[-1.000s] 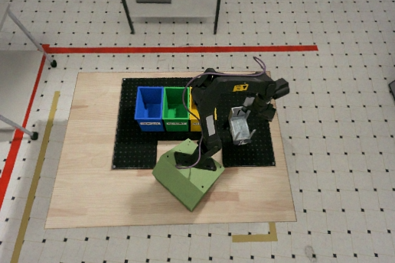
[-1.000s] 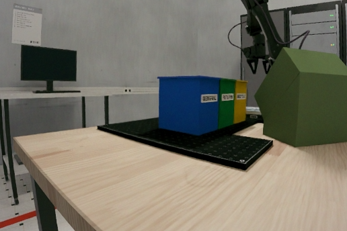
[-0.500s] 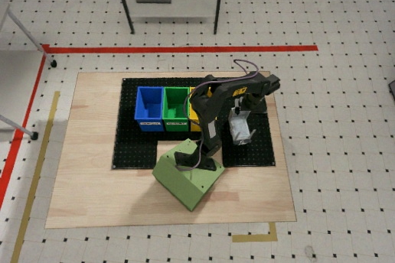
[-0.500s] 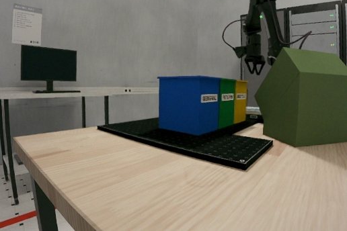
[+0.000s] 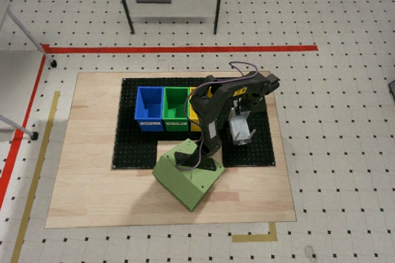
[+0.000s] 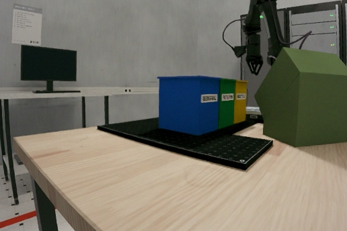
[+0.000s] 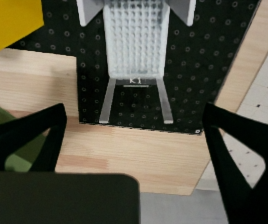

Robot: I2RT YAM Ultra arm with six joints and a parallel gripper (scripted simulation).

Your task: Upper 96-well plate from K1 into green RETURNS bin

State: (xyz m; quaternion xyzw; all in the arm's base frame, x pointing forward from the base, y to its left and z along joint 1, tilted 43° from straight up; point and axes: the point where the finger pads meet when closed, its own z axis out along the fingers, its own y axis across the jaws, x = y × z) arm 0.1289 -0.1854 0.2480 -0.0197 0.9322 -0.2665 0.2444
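The clear 96-well plate is 190 mm below my hand. The rest, counted from my hand: green returns bin: 150 mm ahead, 310 mm to the left, 140 mm below; yellow bin: 120 mm ahead, 180 mm to the left, 140 mm below; blue bin: 190 mm ahead, 440 mm to the left, 140 mm below.
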